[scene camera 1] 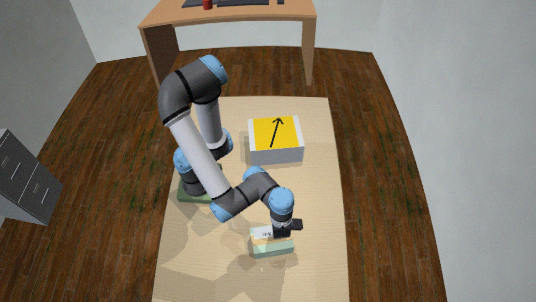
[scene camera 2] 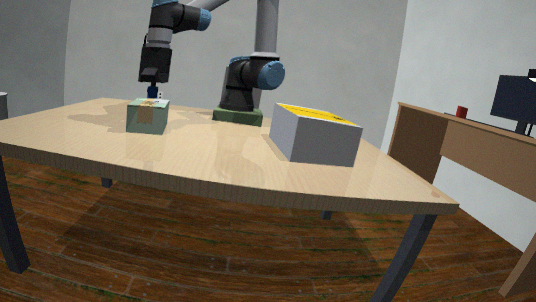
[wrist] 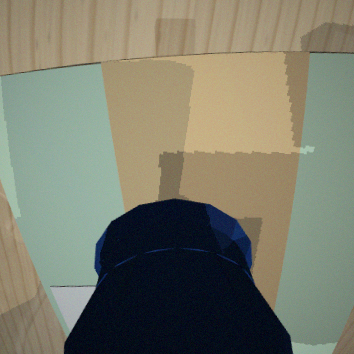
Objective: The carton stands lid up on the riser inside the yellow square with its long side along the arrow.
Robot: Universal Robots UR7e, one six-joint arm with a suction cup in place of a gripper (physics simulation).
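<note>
The pale green carton (scene camera 1: 272,248) (scene camera 2: 147,120) (wrist: 60,150) with tan tape and a white label on its lid rests lid up on the table, far from the riser. My suction cup (scene camera 2: 152,92) (wrist: 174,225) is very close over the lid, and any small gap is hard to see. The carton is not lifted. In the first scene view the black tool hides the cup. The grey-white riser (scene camera 1: 276,156) (scene camera 2: 325,141) stands at the other end of the table. Its top carries the yellow square (scene camera 1: 261,131) (scene camera 2: 312,112) with a black arrow (scene camera 1: 275,134).
The arm's green base plate (scene camera 2: 237,117) stands on the wooden table (scene camera 1: 320,200) (scene camera 2: 215,170) at the side. A brown desk (scene camera 1: 230,14) (scene camera 2: 420,132) with a red cup (scene camera 1: 207,4) (scene camera 2: 461,112) stands beyond the riser's end. A grey cabinet (scene camera 1: 27,182) stands on the floor at the left.
</note>
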